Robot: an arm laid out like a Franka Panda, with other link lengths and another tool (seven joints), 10 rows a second.
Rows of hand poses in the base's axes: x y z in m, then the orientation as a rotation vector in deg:
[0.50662, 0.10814, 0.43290, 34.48, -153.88, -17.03]
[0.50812, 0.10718, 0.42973, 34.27, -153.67, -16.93]
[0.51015, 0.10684, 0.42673, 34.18, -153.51, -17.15]
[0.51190, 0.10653, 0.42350, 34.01, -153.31, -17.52]
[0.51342, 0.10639, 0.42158, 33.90, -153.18, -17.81]
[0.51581, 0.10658, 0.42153, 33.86, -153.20, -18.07]
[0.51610, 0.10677, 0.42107, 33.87, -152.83, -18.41]
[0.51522, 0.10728, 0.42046, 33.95, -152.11, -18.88]
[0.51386, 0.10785, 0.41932, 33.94, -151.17, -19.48]
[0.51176, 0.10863, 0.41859, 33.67, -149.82, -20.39]
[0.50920, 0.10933, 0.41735, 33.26, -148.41, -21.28]
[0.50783, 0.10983, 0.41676, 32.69, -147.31, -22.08]
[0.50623, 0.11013, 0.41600, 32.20, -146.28, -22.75]
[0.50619, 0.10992, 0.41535, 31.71, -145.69, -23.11]
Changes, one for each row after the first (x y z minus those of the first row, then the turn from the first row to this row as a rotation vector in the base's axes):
[0.00150, -0.00096, -0.00317, -0.13, 0.25, -0.07]
[0.00353, -0.00130, -0.00617, -0.01, 0.44, -0.12]
[0.00528, -0.00161, -0.00940, 0.20, 0.69, -0.24]
[0.00680, -0.00175, -0.01132, 0.37, 0.86, -0.32]
[0.00919, -0.00156, -0.01137, 0.55, 0.87, -0.39]
[0.00948, -0.00137, -0.01183, 0.75, 1.23, -0.34]
[0.00860, -0.00086, -0.01244, 1.02, 1.92, -0.19]
[0.00724, -0.00029, -0.01358, 1.35, 2.85, -0.05]
[0.00514, 0.00049, -0.01431, 1.82, 4.24, -0.04]
[0.00258, 0.00119, -0.01555, 2.25, 5.72, -0.10]
[0.00121, 0.00169, -0.01614, 2.63, 6.94, -0.34]
[-0.00039, 0.00199, -0.01690, 2.94, 8.07, -0.52]
[-0.00043, 0.00178, -0.01755, 3.07, 8.77, -0.77]

